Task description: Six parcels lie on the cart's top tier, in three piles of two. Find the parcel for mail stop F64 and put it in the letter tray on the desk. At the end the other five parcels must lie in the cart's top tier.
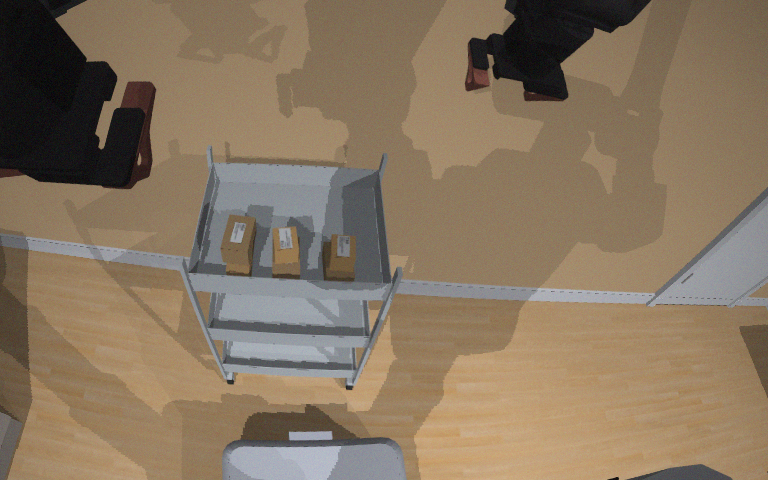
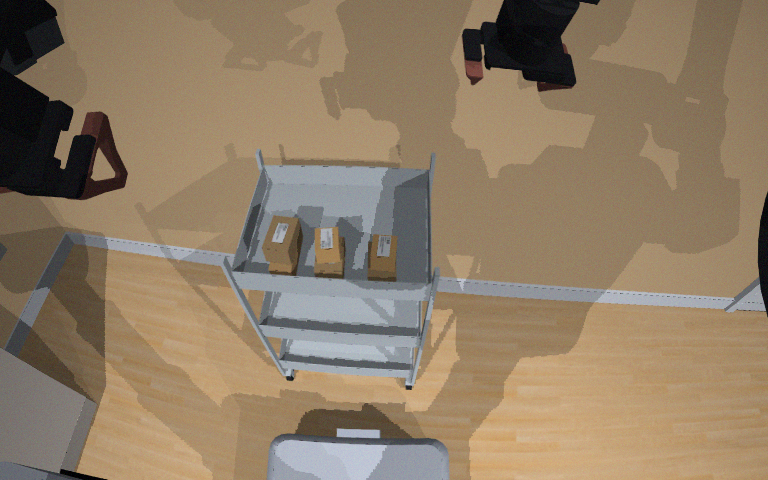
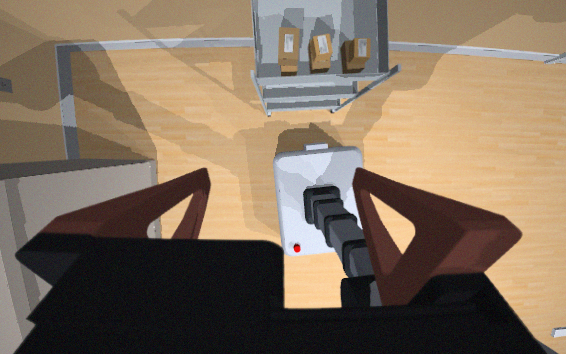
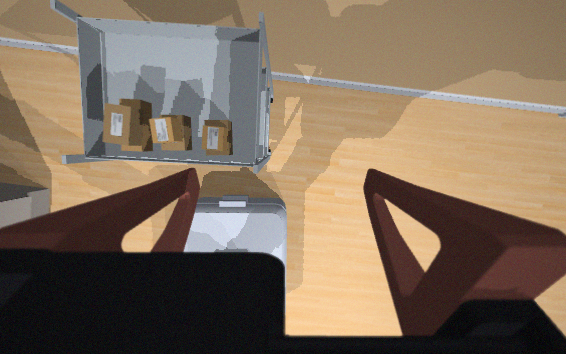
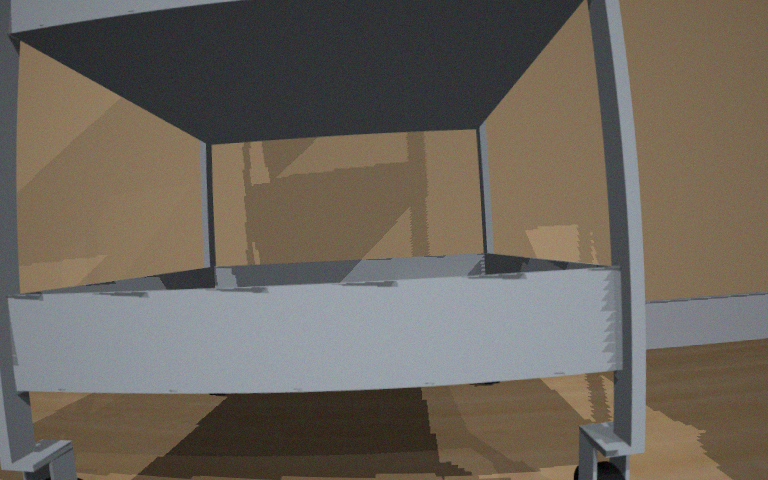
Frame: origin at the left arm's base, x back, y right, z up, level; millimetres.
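Seen in the pictures: left gripper, fingertip midpoint: [image 1: 97, 166] [image 2: 89, 179] [image 3: 281, 175]; right gripper, fingertip midpoint: [image 1: 496, 92] [image 2: 505, 84] [image 4: 281, 177].
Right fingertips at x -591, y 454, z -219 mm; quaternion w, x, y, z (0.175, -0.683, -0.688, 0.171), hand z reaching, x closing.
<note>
Pixels of each thing's top centre, then the offset from my right fingertips to it.
- left pile at its top centre: [image 1: 238, 232] [image 2: 280, 232] [image 4: 116, 124] [image 3: 288, 43] dz -427, dx -65, dy -383 mm
- middle pile at its top centre: [image 1: 285, 238] [image 2: 326, 238] [image 4: 161, 130] [image 3: 322, 44] dz -429, dx -54, dy -282 mm
- right pile at its top centre: [image 1: 343, 245] [image 2: 384, 245] [image 4: 212, 138] [image 3: 362, 47] dz -429, dx -36, dy -162 mm
The grey cart [image 1: 288, 286] [image 2: 334, 285] [image 5: 317, 333] stands ahead, against the wall side. On its top tier are three piles of two brown parcels near the front edge: a left pile [image 1: 237, 240] [image 2: 282, 243] [image 3: 289, 45] [image 4: 116, 135], a middle pile [image 1: 285, 249] [image 2: 328, 251] [image 3: 320, 52] [image 4: 160, 137] and a right pile [image 1: 342, 260] [image 2: 383, 260] [image 3: 362, 48] [image 4: 213, 146]. White labels on the upper parcels are too small to read. The lower parcels' labels are hidden. My left gripper [image 3: 281, 175] and right gripper [image 4: 281, 171] are open and empty, high and apart from the cart. Desk and letter tray cannot be made out.
The robot's pale base [image 1: 283, 461] [image 2: 362, 458] [image 3: 300, 175] [image 4: 255, 220] is in front of the cart. A grey-beige furniture block [image 2: 39, 413] [image 3: 100, 200] [image 4: 20, 210] stands at the left. A white door-like panel [image 1: 719, 260] is at the right. A skirting board [image 1: 487, 289] runs behind the cart.
</note>
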